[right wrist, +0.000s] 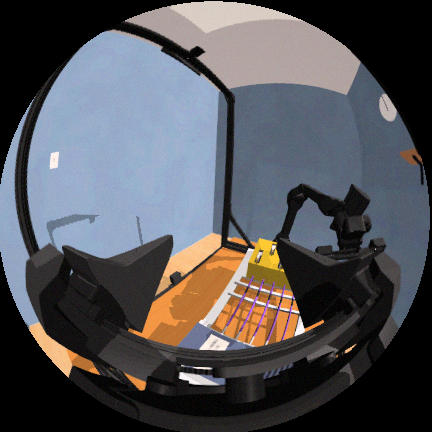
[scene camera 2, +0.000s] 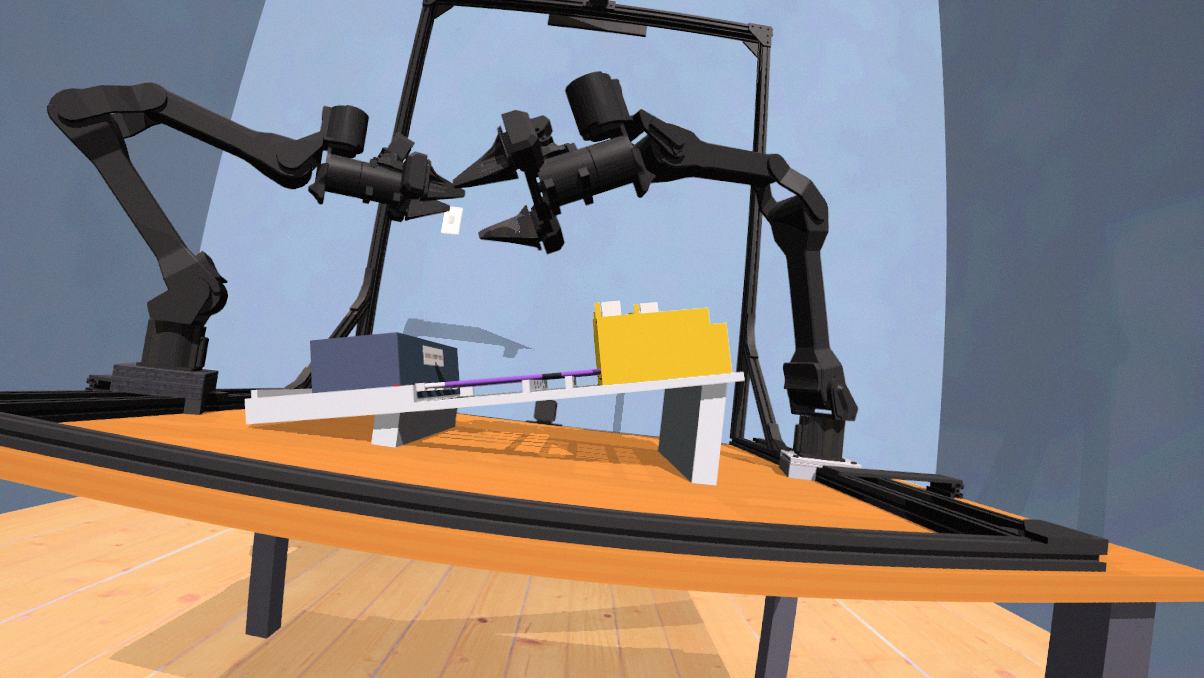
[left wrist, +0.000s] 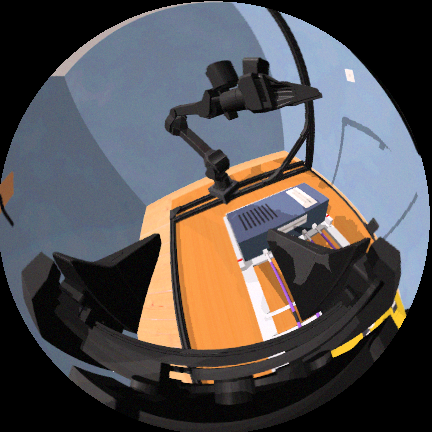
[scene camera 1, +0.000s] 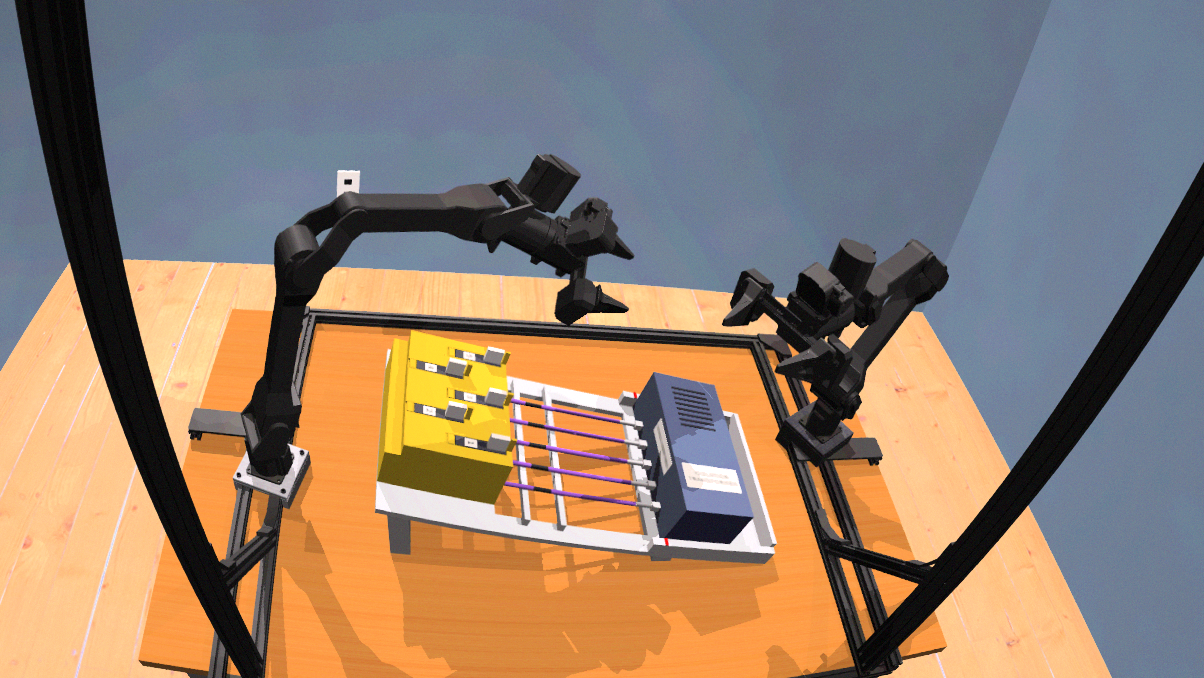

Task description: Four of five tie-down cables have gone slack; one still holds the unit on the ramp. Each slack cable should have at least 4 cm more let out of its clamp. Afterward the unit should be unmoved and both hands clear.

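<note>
The blue-grey unit (scene camera 1: 692, 498) (scene camera 2: 353, 363) (left wrist: 280, 205) sits at the low end of the white ramp (scene camera 1: 581, 537) (scene camera 2: 505, 398). Several purple cables (scene camera 1: 581, 453) (scene camera 2: 505, 380) (left wrist: 283, 285) with black bands run from it to the yellow clamp block (scene camera 1: 454, 471) (scene camera 2: 661, 345) (right wrist: 267, 275) at the high end. Grey-white clamp levers (scene camera 1: 498, 442) stand on the block. Which cables are slack I cannot tell. My left gripper (scene camera 1: 630, 282) (scene camera 2: 468, 208) (left wrist: 214, 236) is open and empty, high above the ramp's back side. My right gripper (scene camera 1: 752, 346) (scene camera 2: 455, 199) (right wrist: 226, 242) is open and empty, raised beyond the unit's back end.
A black rail frame (scene camera 1: 522, 326) borders the orange table top (scene camera 1: 471, 606), with black uprights (scene camera 2: 752, 277) rising at the sides. The two grippers look close together in scene camera 2, but scene camera 1 shows a gap between them. Red marks (scene camera 1: 666, 542) show on the ramp beside the unit.
</note>
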